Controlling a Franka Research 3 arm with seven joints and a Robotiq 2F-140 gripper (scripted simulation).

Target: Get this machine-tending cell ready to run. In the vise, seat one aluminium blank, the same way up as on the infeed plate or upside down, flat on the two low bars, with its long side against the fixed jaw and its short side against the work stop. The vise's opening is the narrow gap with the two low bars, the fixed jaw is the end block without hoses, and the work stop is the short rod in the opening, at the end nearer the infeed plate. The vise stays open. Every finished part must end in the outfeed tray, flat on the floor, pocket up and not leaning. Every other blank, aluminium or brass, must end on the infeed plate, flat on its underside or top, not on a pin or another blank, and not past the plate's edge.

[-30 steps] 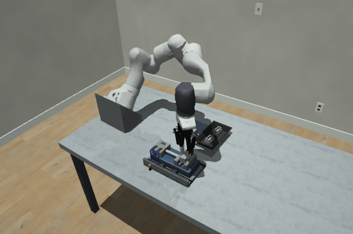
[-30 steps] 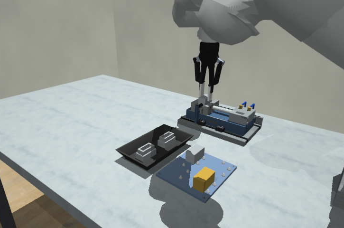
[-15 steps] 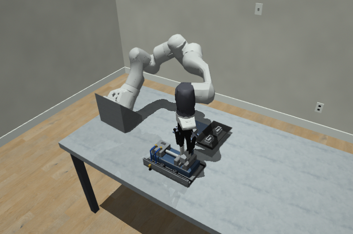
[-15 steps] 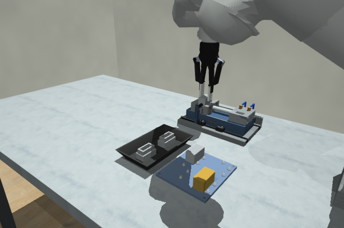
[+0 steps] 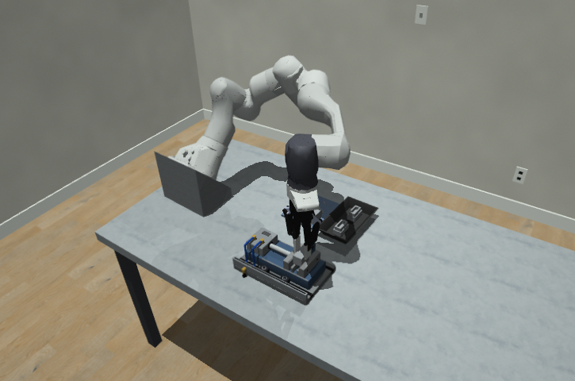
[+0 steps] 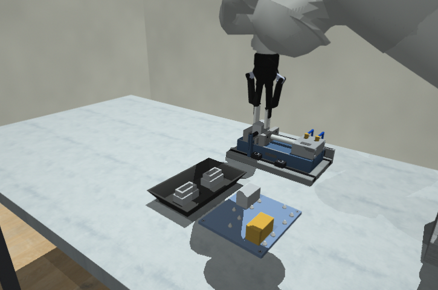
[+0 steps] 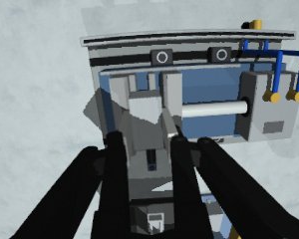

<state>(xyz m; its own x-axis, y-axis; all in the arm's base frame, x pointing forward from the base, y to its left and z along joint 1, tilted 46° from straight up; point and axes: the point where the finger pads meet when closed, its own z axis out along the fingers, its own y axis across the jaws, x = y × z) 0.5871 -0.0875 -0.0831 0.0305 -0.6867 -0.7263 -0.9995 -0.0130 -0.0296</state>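
The fixed jaw is 60 mm below my hand and 30 mm ahead of it. The rest, counted from my hand: brass blank: 360 mm to the left, 220 mm behind, 110 mm below.
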